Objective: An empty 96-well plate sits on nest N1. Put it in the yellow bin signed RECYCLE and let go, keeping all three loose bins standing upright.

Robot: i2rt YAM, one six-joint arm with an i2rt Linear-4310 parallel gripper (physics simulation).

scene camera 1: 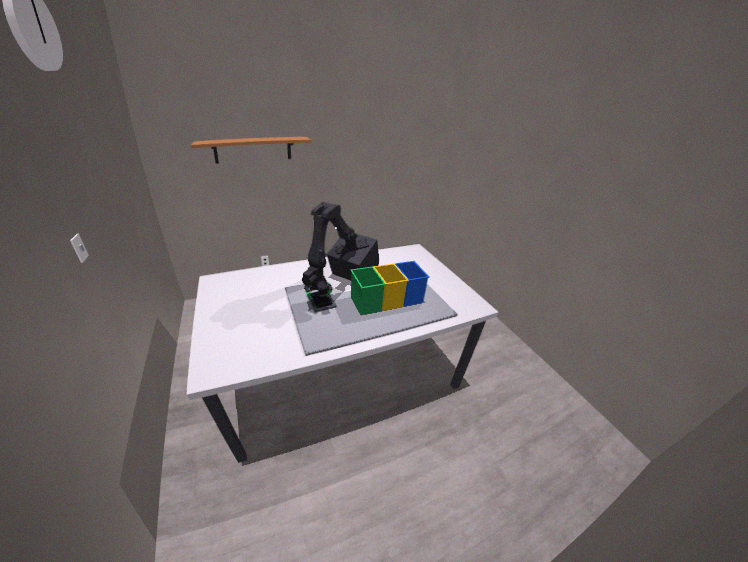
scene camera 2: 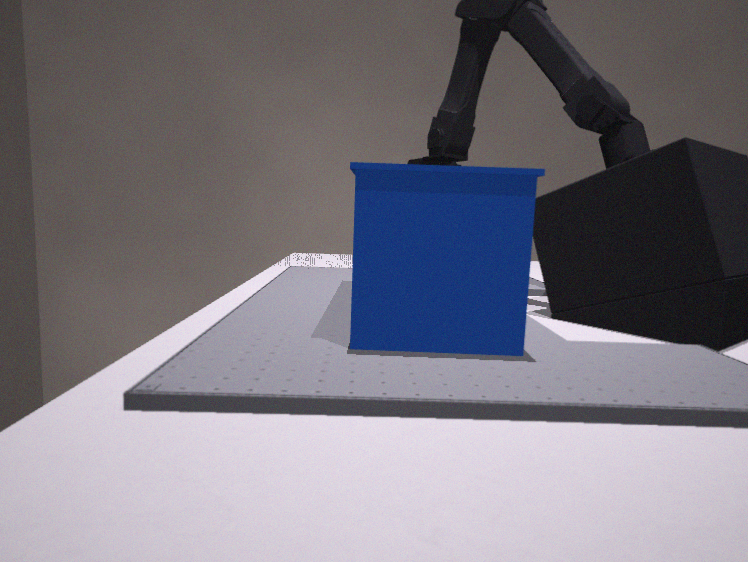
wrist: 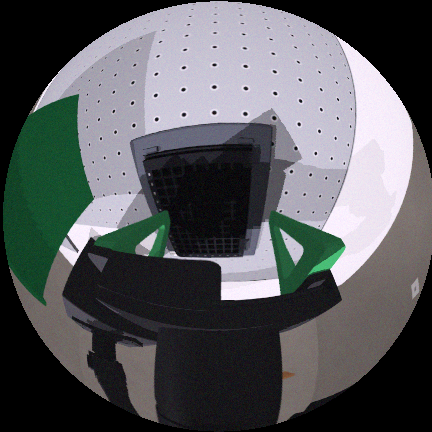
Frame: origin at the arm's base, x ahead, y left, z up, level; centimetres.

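Seen in the pictures: gripper, fingertip midpoint: [scene camera 1: 318,298] [wrist: 219,215]; arm's base, link origin: [scene camera 1: 351,246] [scene camera 2: 632,178] [wrist: 103,332].
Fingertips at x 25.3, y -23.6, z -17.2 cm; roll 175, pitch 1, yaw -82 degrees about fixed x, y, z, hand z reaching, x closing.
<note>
Offsets run from my fingertips to a thing's middle. Level surfaces: height alone.
The black 96-well plate {dx -0.6, dy +1.5, dz -0.6 cm} [wrist: 202,200] [scene camera 1: 322,300] sits on the grey nest {dx -0.6, dy +1.4, dz -1.7 cm} [wrist: 200,134] at the left part of the breadboard. My gripper [wrist: 219,215] [scene camera 1: 319,294] is open, its green fingers wide apart above the plate and on either side of it in the wrist view, holding nothing. The yellow bin {dx +5.0, dy +38.1, dz +6.5 cm} [scene camera 1: 394,296] stands upright between the green bin {dx +6.3, dy +25.1, dz +6.5 cm} [scene camera 1: 367,299] [wrist: 47,190] and the blue bin {dx +3.7, dy +51.0, dz +6.5 cm} [scene camera 1: 415,291] [scene camera 2: 441,259]. The RECYCLE sign cannot be read here. In scene camera 2 the blue bin hides the plate, the nest and the fingers.
The grey breadboard [scene camera 1: 362,335] [scene camera 2: 241,377] [wrist: 215,50] lies on the white table {dz -3.8 cm} [scene camera 1: 241,356] [scene camera 2: 362,483]. The arm's black base block [scene camera 1: 356,256] [scene camera 2: 628,253] stands behind the bins. The green bin is the bin nearest to the gripper, to its right in scene camera 1.
</note>
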